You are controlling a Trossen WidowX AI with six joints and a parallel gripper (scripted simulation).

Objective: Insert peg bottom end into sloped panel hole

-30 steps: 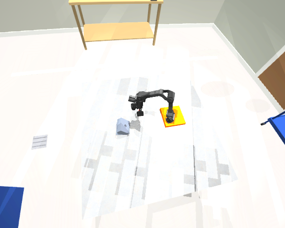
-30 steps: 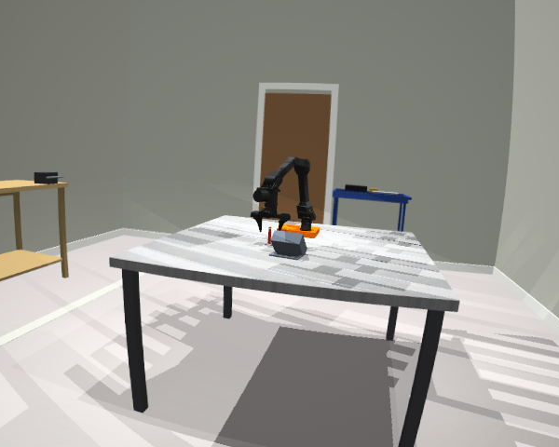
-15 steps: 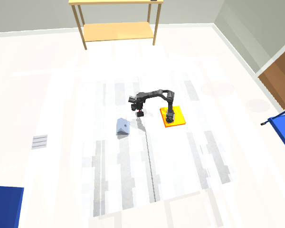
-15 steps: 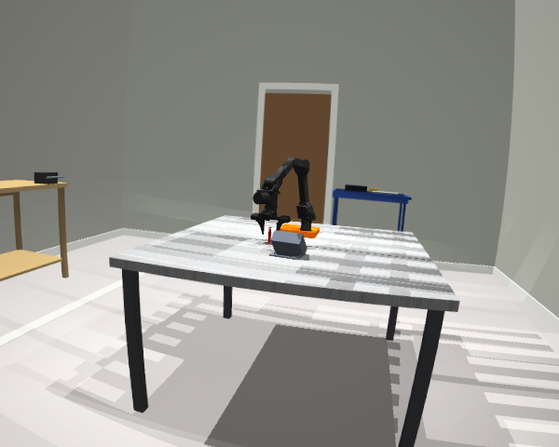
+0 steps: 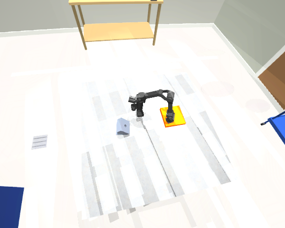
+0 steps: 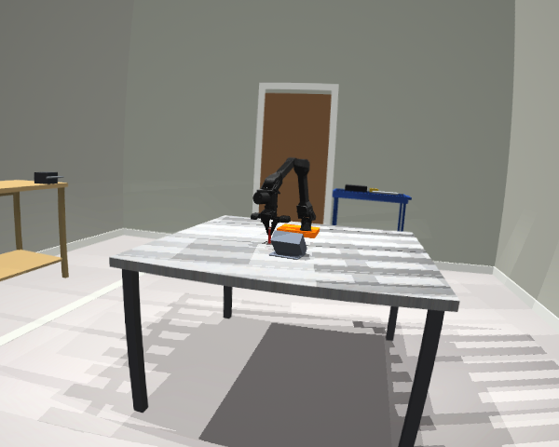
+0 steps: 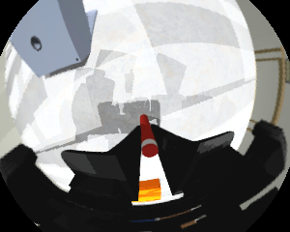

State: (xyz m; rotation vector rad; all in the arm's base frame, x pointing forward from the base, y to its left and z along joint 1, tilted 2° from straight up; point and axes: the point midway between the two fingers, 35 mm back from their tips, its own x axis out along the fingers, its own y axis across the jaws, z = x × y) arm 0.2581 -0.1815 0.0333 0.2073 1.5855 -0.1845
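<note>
My gripper tip is now 200 mm short of the sloped panel and 100 mm to the right of it. The rest, counted from my gripper tip: red peg (20 mm above).
</note>
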